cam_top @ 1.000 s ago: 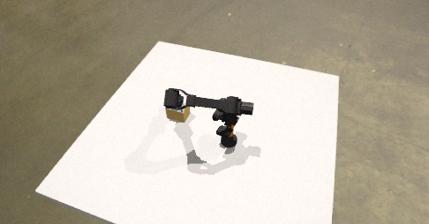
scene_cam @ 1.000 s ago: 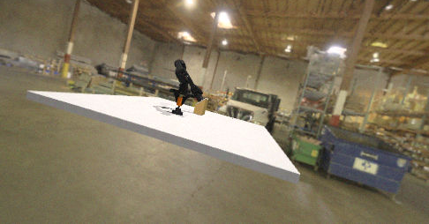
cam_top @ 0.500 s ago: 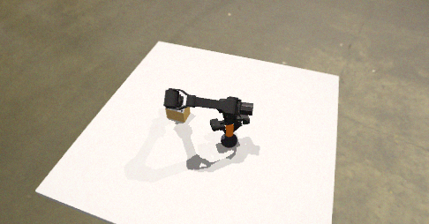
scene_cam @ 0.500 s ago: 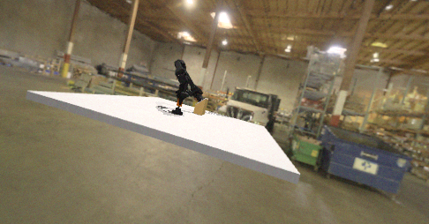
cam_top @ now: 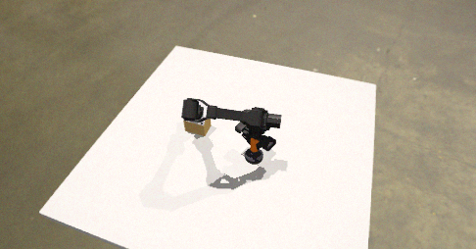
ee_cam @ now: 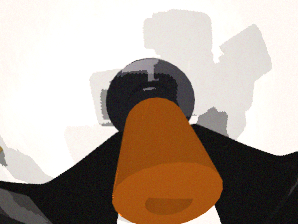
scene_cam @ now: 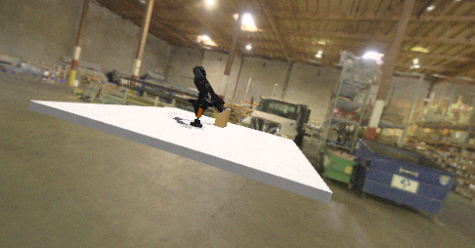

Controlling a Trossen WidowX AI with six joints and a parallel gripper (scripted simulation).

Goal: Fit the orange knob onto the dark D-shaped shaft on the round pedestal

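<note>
Now: gripper tip 20 mm below the orange knob. Also, from my gripper tip: round pedestal: 40 mm below.
</note>
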